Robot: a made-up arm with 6 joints.
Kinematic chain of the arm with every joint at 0, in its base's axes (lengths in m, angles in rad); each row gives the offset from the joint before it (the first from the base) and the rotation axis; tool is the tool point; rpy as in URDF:
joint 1: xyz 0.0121 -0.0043 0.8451 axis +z
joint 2: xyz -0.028 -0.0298 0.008 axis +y
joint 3: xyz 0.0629 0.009 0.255 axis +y
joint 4: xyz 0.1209 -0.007 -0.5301 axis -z
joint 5: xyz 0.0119 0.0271 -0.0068 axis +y
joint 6: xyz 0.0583 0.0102 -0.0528 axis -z
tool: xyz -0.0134 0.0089 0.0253 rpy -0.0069 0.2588 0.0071
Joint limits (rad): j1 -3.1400..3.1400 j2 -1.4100..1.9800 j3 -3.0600..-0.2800 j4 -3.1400..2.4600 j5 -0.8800..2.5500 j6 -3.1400..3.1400
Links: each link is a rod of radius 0.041 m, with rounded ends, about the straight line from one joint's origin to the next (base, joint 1, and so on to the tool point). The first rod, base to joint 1, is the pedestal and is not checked.
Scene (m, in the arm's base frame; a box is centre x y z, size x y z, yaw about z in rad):
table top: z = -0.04
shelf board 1: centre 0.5 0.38 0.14 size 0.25 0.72 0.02 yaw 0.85
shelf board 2: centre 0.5 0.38 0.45 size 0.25 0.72 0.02 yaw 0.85
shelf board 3: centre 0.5 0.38 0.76 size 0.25 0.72 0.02 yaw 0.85
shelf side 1: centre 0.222 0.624 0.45 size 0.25 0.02 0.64 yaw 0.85
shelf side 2: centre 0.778 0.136 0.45 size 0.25 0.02 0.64 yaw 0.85
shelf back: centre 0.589 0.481 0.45 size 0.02 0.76 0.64 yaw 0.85
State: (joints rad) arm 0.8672 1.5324 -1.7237 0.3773 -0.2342 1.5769
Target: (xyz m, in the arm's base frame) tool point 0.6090 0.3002 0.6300
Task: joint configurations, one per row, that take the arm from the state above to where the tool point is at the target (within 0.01 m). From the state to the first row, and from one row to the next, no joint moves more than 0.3 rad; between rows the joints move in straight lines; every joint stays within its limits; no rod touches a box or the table.
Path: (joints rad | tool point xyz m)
1: 0.8376 1.4142 -1.4433 0.4724 -0.2079 1.5921 | 0.3408 0.3294 0.2874
2: 0.8080 1.2960 -1.1630 0.5675 -0.1815 1.6072 | 0.2949 0.2479 0.2859
3: 0.7784 1.1778 -0.8826 0.6626 -0.1552 1.6224 | 0.2381 0.1633 0.2998
4: 0.7488 1.0595 -0.6023 0.7577 -0.1289 1.6376 | 0.1721 0.0783 0.3295
5: 0.5896 0.8248 -0.5973 0.6269 -0.3793 1.6331 | 0.2776 0.1285 0.4071
6: 0.4303 0.5901 -0.5924 0.4962 -0.6296 1.6287 | 0.3718 0.1353 0.5114
7: 0.2710 0.3554 -0.5875 0.3655 -0.8800 1.6243 | 0.4380 0.1055 0.6300
8: 0.3446 0.5322 -0.8699 0.3749 -0.7624 1.6140 | 0.5108 0.1638 0.6305
9: 0.4182 0.7090 -1.1523 0.3843 -0.6447 1.6038 | 0.5684 0.2298 0.6303
10: 0.4918 0.8859 -1.4346 0.3937 -0.5271 1.5935 | 0.6090 0.3002 0.6300

